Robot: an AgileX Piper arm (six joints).
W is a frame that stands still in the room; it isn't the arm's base.
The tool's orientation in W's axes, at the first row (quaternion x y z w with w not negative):
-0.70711, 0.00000, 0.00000, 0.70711
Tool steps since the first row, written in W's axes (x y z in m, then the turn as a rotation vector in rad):
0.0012, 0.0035, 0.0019, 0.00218, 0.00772, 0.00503
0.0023, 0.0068, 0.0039, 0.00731, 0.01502, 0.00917
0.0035, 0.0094, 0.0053, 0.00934, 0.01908, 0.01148
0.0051, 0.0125, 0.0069, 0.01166, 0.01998, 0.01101
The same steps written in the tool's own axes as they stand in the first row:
0.0012, -0.0019, 0.0035, 0.00218, -0.00503, 0.00772
0.0023, -0.0039, 0.0068, 0.00731, -0.00917, 0.01502
0.0035, -0.0053, 0.0094, 0.00934, -0.01148, 0.01908
0.0051, -0.0069, 0.0125, 0.01166, -0.01101, 0.01998

